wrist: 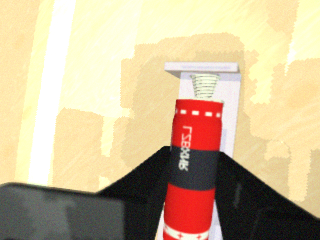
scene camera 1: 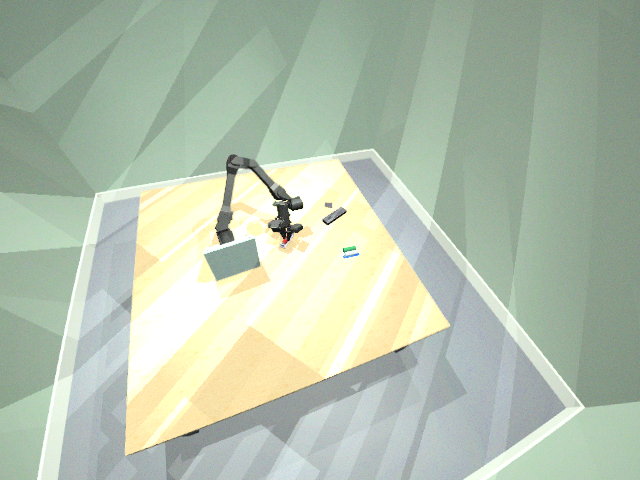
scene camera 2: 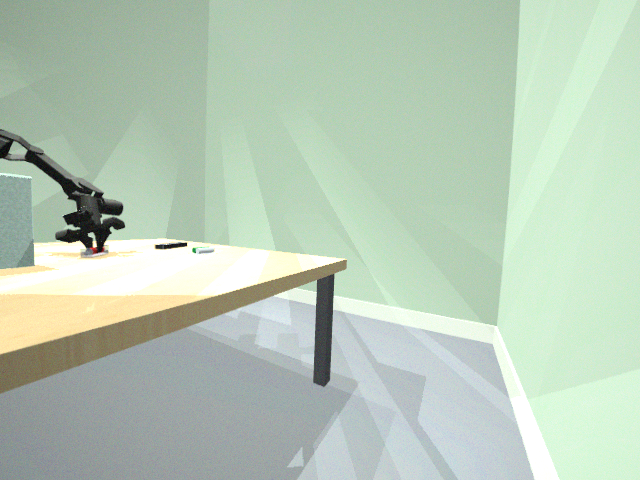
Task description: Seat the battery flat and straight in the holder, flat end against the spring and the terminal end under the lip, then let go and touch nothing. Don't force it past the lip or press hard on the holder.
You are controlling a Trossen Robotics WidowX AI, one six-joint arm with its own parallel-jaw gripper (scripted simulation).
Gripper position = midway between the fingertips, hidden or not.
In view: the gripper (scene camera 2: 95, 252).
The gripper is seen too in the wrist view (wrist: 192, 156).
